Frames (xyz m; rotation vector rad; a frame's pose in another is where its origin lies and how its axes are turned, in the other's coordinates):
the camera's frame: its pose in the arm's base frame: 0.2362 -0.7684 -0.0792 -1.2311 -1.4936 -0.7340
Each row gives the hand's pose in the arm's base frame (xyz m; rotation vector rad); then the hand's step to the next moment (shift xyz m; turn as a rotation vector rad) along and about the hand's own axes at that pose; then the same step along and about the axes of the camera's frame.
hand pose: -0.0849 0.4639 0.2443 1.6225 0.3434 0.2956
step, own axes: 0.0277 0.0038 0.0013 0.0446 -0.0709 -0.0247
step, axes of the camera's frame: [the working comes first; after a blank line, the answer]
step, axes of the arm's base frame: 0.0261 0.0094 0.0033 0.0282 0.0449 -0.0694

0.0073 0.0270 -0.0009 -0.0498 0.0497 0.0517
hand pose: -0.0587 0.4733 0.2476 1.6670 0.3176 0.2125
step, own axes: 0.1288 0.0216 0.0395 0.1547 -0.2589 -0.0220
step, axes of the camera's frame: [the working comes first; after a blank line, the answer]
step, axes of the arm's base frame: 0.1360 0.0032 0.0107 0.1173 0.0974 -0.2611

0.0172 0.1280 -0.0440 -0.2102 0.1768 0.1265
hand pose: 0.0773 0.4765 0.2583 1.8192 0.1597 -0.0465
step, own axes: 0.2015 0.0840 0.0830 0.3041 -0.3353 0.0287
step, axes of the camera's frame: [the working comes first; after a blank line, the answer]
step, axes of the arm's base frame: 0.2150 -0.0836 0.0363 0.2576 0.0796 -0.3647

0.0168 0.1738 -0.1551 -0.3076 0.3193 0.0957
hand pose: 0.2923 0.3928 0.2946 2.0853 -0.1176 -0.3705
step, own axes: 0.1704 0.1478 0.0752 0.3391 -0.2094 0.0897
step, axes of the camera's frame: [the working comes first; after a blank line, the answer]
step, axes of the arm's base frame: 0.1482 -0.1780 0.0537 0.2803 -0.0439 -0.2939

-0.0003 0.0806 -0.2237 -0.2797 0.2946 -0.0436
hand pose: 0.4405 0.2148 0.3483 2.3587 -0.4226 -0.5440
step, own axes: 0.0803 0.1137 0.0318 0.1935 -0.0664 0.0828
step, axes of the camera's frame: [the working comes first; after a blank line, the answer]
step, axes of the arm's base frame: 0.0362 -0.1340 0.0333 0.1364 -0.0805 -0.1537

-0.0103 -0.0095 -0.1421 -0.1652 0.1277 -0.0713
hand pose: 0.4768 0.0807 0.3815 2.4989 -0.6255 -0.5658
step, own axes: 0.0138 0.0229 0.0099 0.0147 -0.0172 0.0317
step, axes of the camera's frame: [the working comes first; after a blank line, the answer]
step, axes of the arm's base frame: -0.0010 -0.0285 0.0012 0.0016 -0.0060 -0.0385

-0.0081 -0.0094 -0.0256 -0.0382 0.0053 0.0054
